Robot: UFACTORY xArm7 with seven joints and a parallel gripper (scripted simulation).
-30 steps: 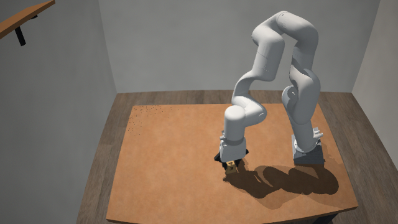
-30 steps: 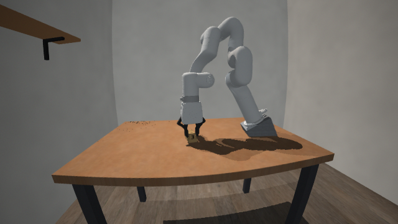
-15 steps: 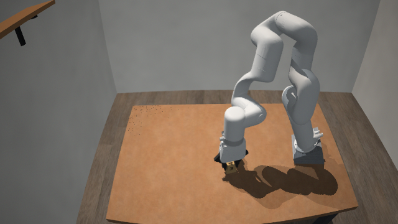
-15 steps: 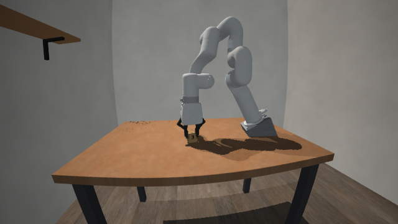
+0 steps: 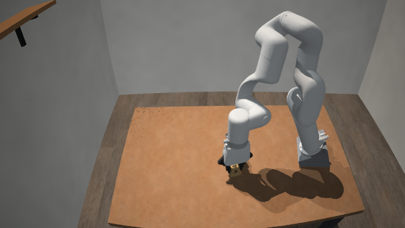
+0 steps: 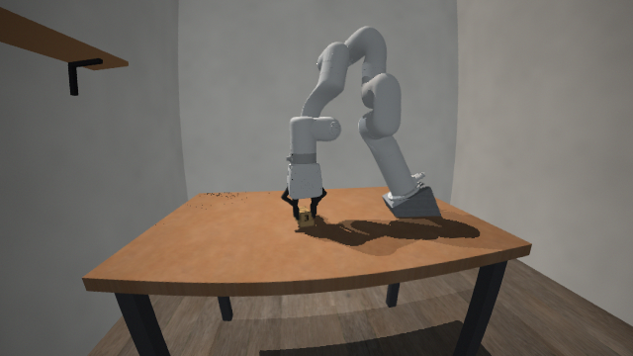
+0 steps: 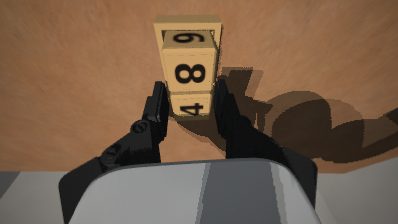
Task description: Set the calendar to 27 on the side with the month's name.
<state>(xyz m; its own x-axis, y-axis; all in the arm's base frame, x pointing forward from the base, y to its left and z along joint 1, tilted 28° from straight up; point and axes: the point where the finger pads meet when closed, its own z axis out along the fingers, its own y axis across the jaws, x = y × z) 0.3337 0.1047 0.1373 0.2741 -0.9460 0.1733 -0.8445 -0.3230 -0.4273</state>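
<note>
Now: the wooden digit cube 1 cm below my hand. From my hand the other things lie so: wooden calendar tray: 3 cm below, 2 cm to the right.
</note>
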